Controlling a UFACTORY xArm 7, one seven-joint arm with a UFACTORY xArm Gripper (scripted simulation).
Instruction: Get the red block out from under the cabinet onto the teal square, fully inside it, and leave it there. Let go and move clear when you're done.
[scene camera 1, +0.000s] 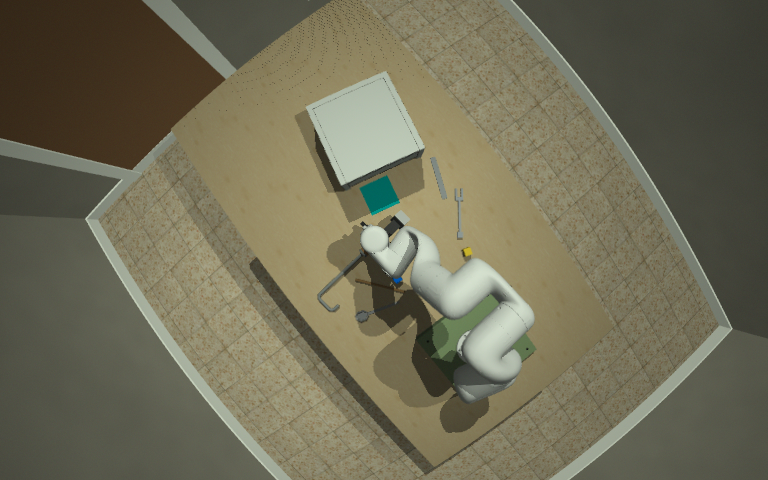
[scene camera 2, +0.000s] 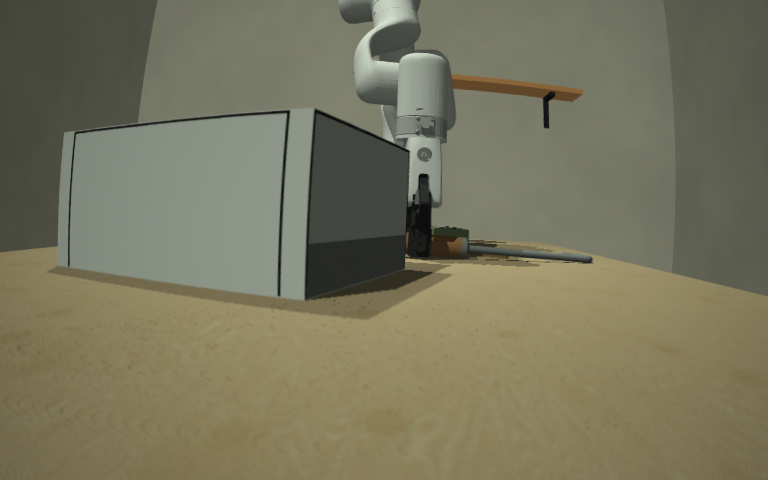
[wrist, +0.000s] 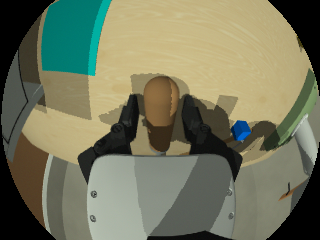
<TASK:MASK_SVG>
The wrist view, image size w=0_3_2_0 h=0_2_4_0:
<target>my gripper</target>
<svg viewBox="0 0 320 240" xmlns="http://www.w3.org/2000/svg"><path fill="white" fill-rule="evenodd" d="M130 94L127 106L122 108L118 123L112 125L108 134L95 142L93 147L91 146L80 153L77 158L88 185L87 215L92 239L234 240L231 239L236 215L234 182L243 161L242 155L227 147L224 141L211 133L209 125L203 124L199 108L195 107L191 95L185 96L181 113L185 139L191 143L189 155L132 155L130 143L136 138L139 107L137 96Z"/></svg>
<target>hook tool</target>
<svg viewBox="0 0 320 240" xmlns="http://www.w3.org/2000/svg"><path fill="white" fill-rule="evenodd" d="M157 76L147 82L143 96L149 147L156 155L162 155L170 147L180 92L174 80L166 76Z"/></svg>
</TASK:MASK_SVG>
